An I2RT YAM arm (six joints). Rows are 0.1 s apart.
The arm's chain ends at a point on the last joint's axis. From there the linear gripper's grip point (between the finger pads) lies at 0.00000 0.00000 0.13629 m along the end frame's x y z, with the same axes.
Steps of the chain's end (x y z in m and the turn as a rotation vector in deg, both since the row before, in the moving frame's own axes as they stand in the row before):
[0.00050 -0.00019 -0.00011 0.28 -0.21 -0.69]
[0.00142 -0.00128 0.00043 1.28 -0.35 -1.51]
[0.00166 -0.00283 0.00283 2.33 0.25 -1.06]
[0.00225 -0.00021 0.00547 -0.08 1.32 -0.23]
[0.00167 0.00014 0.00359 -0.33 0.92 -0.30]
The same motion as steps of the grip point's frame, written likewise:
[0.00000 -0.00085 -0.00011 0.28 -0.21 -0.69]
[0.00055 -0.00431 0.00039 1.28 -0.35 -1.51]
[0.00220 -0.00838 0.00272 2.33 0.25 -1.06]
[0.00539 -0.00003 0.00543 -0.08 1.32 -0.23]
[0.00386 0.00092 0.00357 -0.33 0.92 -0.30]

